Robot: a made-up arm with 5 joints.
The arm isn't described. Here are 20 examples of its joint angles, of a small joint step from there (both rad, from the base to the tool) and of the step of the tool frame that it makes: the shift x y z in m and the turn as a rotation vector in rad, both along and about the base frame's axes.
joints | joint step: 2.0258 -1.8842 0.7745 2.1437 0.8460 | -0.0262 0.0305 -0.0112 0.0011 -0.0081
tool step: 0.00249 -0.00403 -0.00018 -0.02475 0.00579 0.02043
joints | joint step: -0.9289 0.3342 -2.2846 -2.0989 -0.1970 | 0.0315 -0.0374 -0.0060 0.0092 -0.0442
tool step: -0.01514 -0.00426 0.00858 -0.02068 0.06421 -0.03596
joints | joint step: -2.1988 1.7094 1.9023 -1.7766 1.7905 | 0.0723 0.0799 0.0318 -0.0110 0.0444
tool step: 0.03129 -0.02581 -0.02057 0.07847 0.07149 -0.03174
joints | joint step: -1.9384 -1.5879 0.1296 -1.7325 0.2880 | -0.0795 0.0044 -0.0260 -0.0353 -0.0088
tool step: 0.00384 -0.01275 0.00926 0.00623 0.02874 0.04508
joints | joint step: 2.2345 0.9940 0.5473 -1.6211 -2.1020 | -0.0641 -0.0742 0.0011 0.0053 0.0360
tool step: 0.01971 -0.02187 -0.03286 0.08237 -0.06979 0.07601
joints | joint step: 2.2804 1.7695 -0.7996 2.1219 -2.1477 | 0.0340 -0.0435 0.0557 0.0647 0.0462
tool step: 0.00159 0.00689 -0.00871 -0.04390 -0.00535 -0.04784
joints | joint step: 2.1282 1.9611 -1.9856 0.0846 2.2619 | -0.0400 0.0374 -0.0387 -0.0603 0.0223
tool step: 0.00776 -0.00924 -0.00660 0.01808 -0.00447 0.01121
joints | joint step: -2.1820 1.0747 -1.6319 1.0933 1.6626 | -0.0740 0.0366 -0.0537 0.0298 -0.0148
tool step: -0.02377 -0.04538 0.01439 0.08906 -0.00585 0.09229
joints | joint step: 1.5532 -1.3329 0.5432 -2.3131 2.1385 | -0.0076 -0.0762 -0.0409 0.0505 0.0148
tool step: 0.02881 0.02519 -0.02635 0.11193 -0.03967 0.05509
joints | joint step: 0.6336 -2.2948 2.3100 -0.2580 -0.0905 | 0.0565 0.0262 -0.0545 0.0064 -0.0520
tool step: -0.00782 0.02338 -0.00496 0.05780 -0.06122 -0.12051
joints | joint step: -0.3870 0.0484 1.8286 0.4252 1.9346 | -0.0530 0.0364 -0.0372 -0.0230 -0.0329
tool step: 0.04960 0.01227 -0.00715 0.02753 -0.05551 0.12066
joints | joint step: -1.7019 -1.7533 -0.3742 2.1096 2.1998 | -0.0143 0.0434 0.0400 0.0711 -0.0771
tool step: 0.00473 0.04149 0.01465 0.01637 -0.06491 0.11537
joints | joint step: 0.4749 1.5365 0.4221 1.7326 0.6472 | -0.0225 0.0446 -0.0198 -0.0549 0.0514
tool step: 0.03771 -0.01906 0.01289 -0.07420 -0.08954 0.05268
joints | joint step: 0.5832 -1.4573 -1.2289 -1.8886 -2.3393 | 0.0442 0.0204 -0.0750 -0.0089 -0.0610
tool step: 0.00381 -0.02051 0.02686 0.03466 -0.05956 -0.09475
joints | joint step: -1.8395 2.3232 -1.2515 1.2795 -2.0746 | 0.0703 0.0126 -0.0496 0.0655 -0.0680
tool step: -0.03319 -0.01010 -0.02249 0.05288 0.02059 -0.17582
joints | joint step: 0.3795 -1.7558 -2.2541 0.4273 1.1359 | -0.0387 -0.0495 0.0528 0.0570 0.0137
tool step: 0.00627 -0.00290 -0.00248 -0.06446 0.03284 0.01351
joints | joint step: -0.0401 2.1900 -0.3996 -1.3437 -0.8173 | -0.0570 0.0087 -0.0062 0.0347 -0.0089
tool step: -0.01211 0.01497 0.01101 0.01193 -0.02949 0.02895
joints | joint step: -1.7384 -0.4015 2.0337 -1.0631 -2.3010 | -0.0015 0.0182 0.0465 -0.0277 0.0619
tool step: 0.00408 -0.00373 0.00475 0.06658 0.01495 -0.08206
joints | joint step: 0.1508 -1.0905 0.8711 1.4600 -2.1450 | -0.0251 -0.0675 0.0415 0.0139 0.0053
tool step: 0.02120 0.00005 0.02862 -0.03273 0.08027 0.01850
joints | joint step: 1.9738 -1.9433 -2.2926 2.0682 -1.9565 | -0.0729 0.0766 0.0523 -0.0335 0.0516
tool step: 0.03282 0.03374 -0.01156 -0.00890 0.03698 0.06931
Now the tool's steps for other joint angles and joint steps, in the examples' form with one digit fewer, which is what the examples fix.
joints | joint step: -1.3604 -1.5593 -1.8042 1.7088 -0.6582 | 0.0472 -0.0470 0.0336 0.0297 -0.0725
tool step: 0.0131 0.0123 -0.0027 -0.0127 -0.0421 0.0169
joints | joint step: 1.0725 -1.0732 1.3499 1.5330 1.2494 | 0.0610 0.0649 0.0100 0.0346 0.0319
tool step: 0.0051 0.0330 -0.0162 -0.0468 0.0085 -0.0331
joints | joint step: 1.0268 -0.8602 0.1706 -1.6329 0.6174 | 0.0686 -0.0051 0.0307 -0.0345 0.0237
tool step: 0.0095 -0.0401 0.0012 0.0206 0.0081 -0.1164
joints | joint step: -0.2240 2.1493 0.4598 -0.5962 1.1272 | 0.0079 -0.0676 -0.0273 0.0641 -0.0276
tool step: 0.0472 -0.0021 -0.0225 -0.0277 0.0777 -0.0891
